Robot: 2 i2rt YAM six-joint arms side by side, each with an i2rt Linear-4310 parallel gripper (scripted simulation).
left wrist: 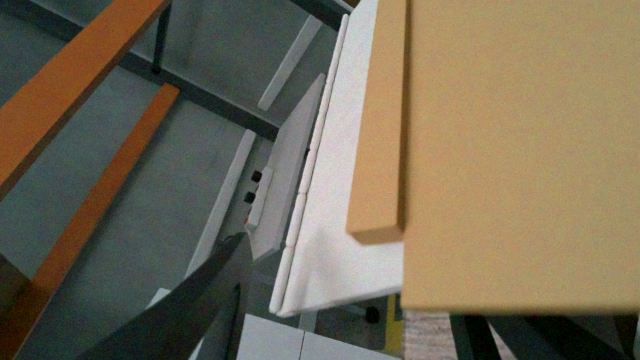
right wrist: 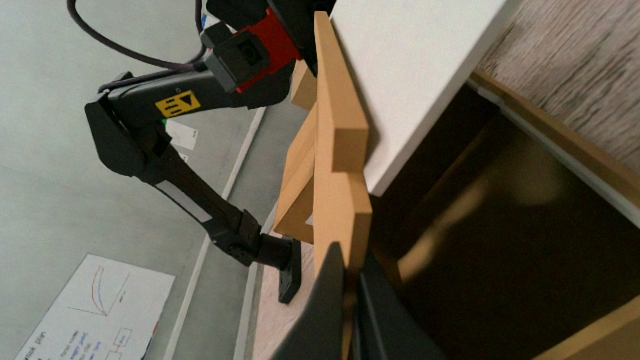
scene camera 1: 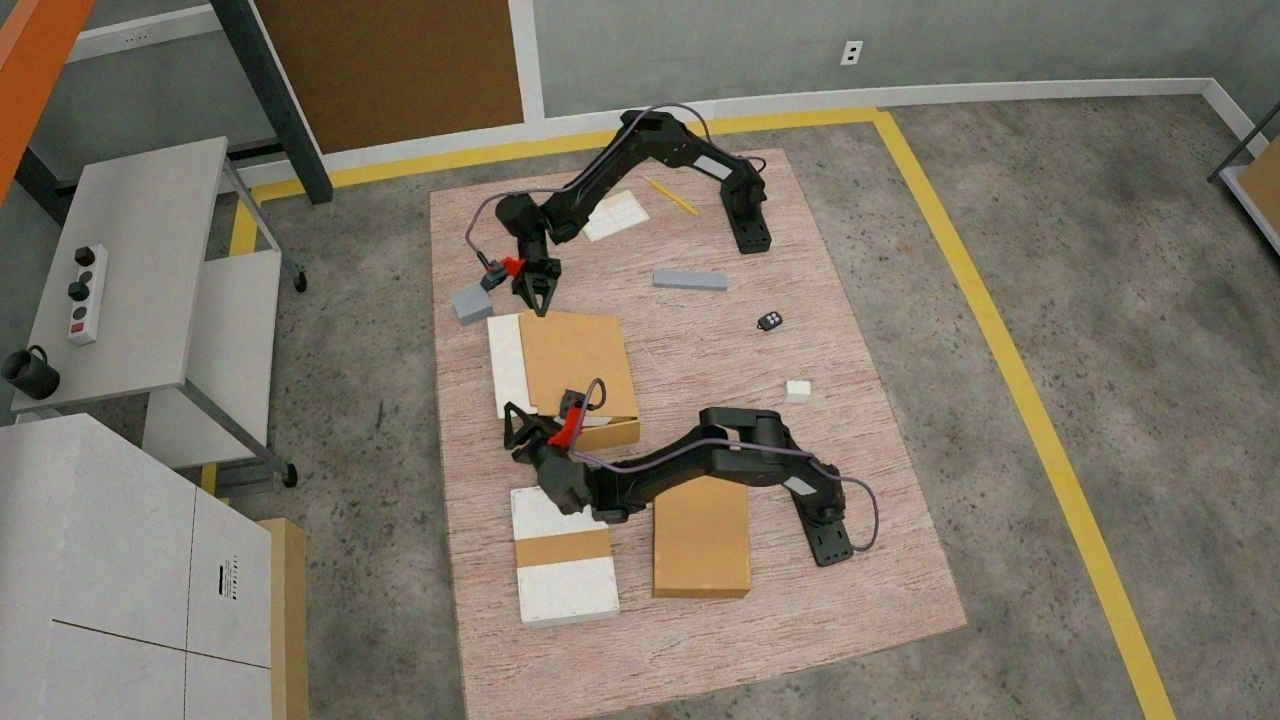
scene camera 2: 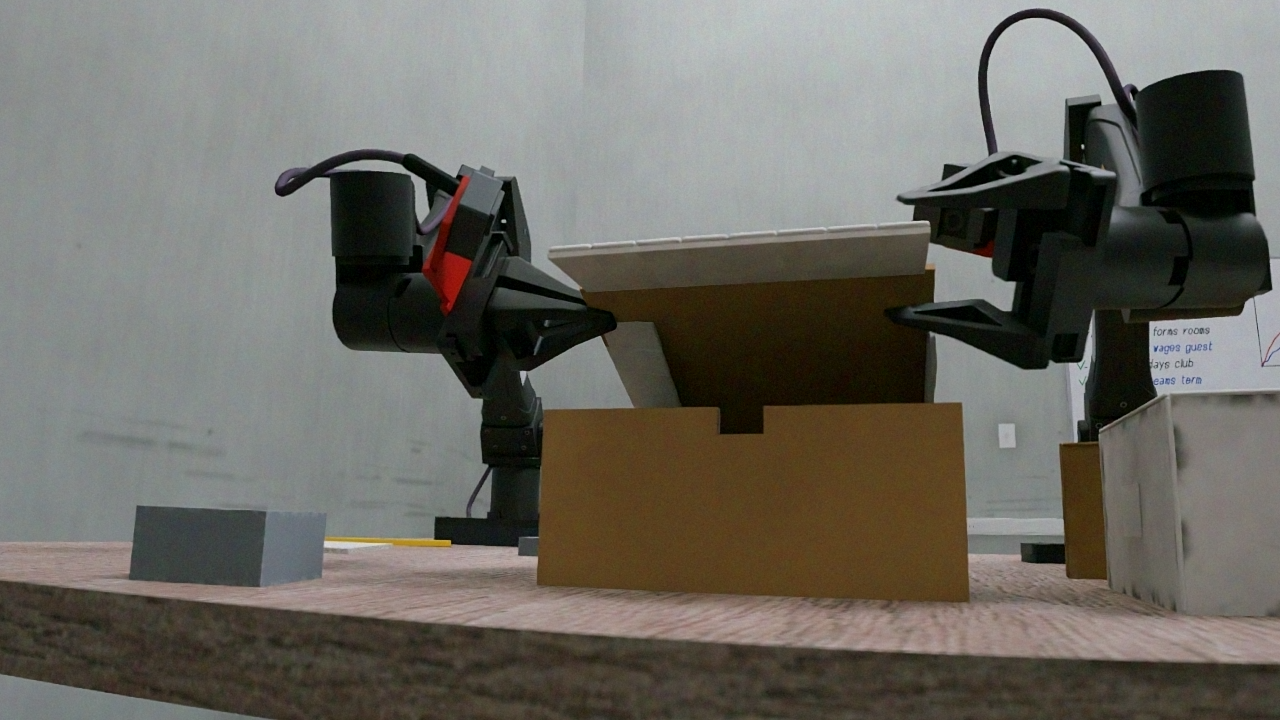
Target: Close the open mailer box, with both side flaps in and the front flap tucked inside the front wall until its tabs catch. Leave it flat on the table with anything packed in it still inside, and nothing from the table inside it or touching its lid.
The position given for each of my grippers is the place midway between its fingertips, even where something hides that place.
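Note:
Visible: my left gripper (scene camera 2: pixel 892 259) and my right gripper (scene camera 2: pixel 616 317). A grey block (scene camera 2: pixel 229 547), (scene camera 1: pixel 472 304); in the right wrist view the block is out of frame. A grey bar (scene camera 1: pixel 672 279); in the left wrist view the bar is out of frame. A white box (scene camera 2: pixel 1183 476), (scene camera 1: pixel 565 569). A brown box (scene camera 1: pixel 701 549), (right wrist: pixel 294 216), (scene camera 2: pixel 1084 534).

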